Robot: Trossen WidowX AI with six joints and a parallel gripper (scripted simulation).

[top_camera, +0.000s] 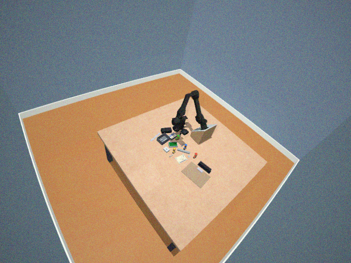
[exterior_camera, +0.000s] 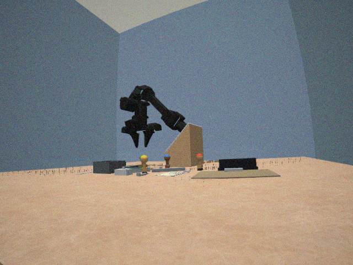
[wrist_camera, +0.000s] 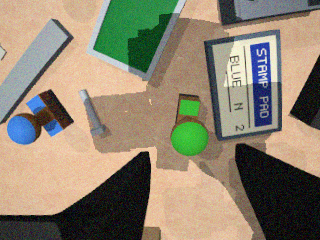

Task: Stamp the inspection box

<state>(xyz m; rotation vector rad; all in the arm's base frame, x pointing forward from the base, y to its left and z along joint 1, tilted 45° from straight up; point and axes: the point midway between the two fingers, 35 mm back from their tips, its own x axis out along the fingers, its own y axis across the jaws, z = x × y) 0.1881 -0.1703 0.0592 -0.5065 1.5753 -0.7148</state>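
Right now the green-knobbed stamp is 1 cm behind my gripper tip and 8 cm below it. Also, from my gripper tip: green ink pad 8 cm ahead, 2 cm to the left, 10 cm below; then blue-knobbed stamp 2 cm ahead, 13 cm to the left, 8 cm below; then blue stamp pad tin 1 cm ahead, 6 cm to the right, 9 cm below.
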